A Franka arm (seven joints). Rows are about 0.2 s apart.
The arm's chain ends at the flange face. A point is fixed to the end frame.
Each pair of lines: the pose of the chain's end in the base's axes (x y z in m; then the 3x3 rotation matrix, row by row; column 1 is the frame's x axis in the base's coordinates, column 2 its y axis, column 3 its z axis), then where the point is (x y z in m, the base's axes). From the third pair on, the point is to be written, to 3 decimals.
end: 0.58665, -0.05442, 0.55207; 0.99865, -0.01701, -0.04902; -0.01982, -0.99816, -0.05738; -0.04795, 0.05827, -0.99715
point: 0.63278 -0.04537 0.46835
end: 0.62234, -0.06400, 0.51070; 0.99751, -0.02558, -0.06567; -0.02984, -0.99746, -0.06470; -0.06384, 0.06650, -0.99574
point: 0.66719 -0.05605 0.42618
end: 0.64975, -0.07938, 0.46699; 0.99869, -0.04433, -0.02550; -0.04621, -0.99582, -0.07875; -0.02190, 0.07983, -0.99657
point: 0.698 -0.073 0.384
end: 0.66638, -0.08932, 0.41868; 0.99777, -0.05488, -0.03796; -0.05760, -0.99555, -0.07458; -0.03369, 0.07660, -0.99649
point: 0.714 -0.084 0.335
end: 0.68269, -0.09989, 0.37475; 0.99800, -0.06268, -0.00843; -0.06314, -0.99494, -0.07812; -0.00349, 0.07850, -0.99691
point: 0.733 -0.095 0.293
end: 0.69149, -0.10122, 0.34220; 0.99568, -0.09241, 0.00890; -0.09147, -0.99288, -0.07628; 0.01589, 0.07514, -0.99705
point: 0.743 -0.097 0.261
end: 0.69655, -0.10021, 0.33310; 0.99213, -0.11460, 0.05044; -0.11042, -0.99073, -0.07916; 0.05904, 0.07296, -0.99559
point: 0.752 -0.098 0.255
